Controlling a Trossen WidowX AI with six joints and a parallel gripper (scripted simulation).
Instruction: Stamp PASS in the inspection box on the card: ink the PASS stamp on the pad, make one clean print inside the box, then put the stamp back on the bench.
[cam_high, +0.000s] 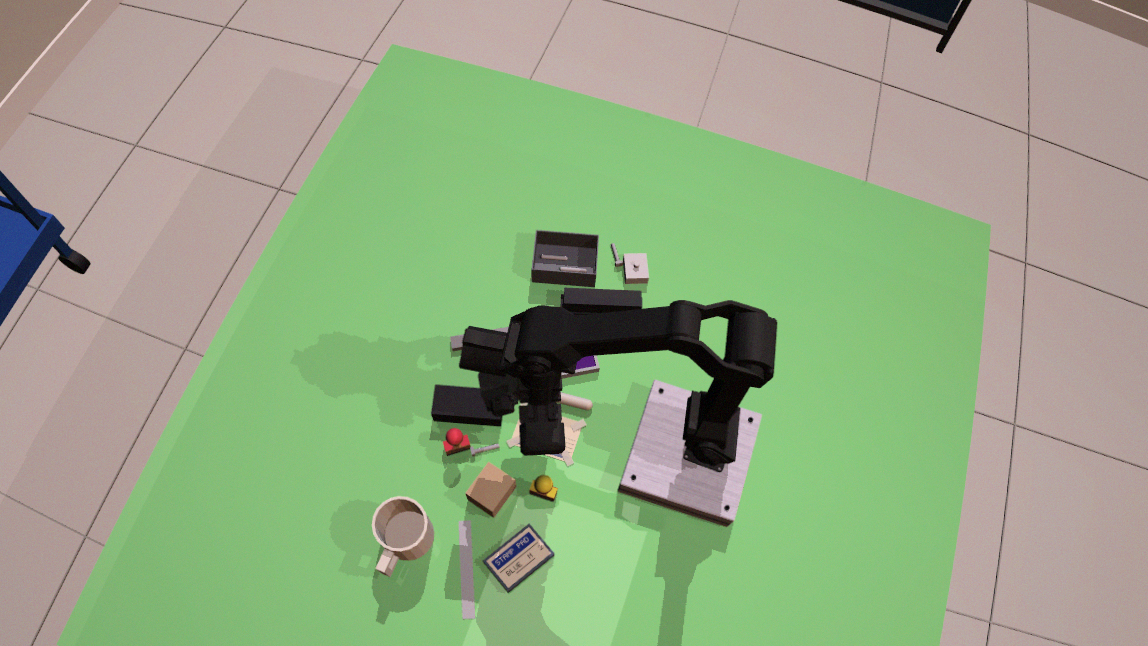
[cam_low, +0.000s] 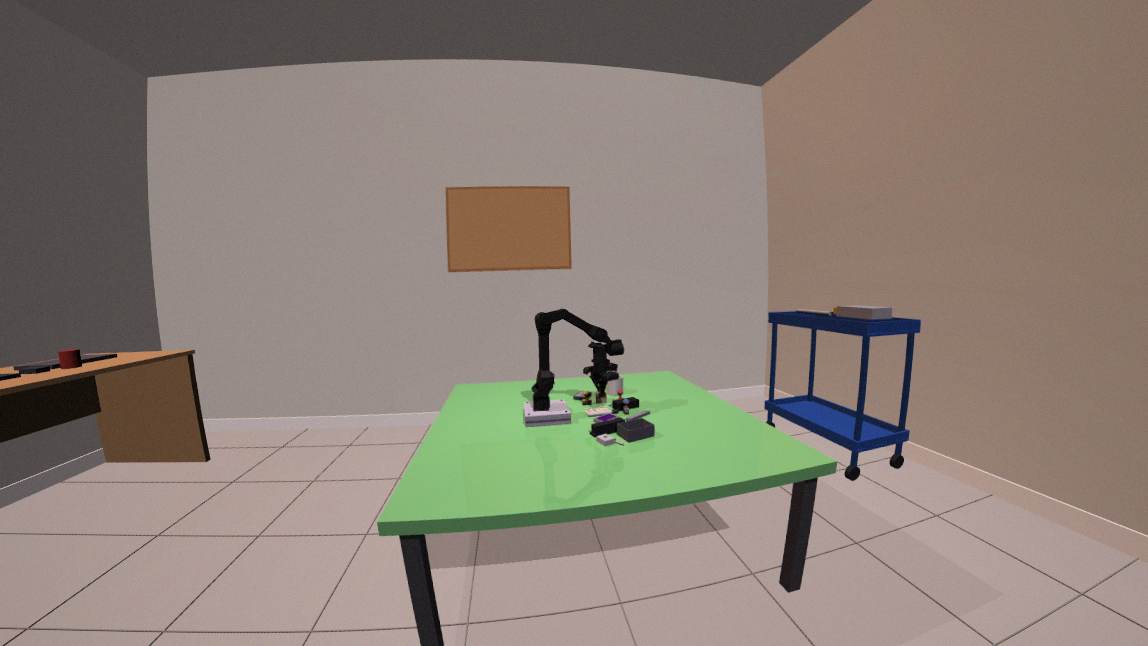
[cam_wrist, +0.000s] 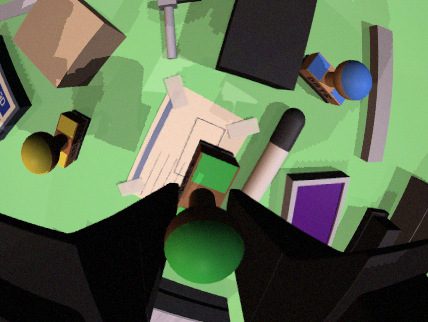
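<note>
My gripper tip is 2 cm past the taped card, 1 cm to the right of it and 9 cm above it. The rest, counted from my gripper tip: green-knobbed PASS stamp: right at my gripper tip; then yellow stamp: 5 cm behind, 10 cm to the left, 6 cm below; then marker: 2 cm ahead, 5 cm to the right, 7 cm below.
</note>
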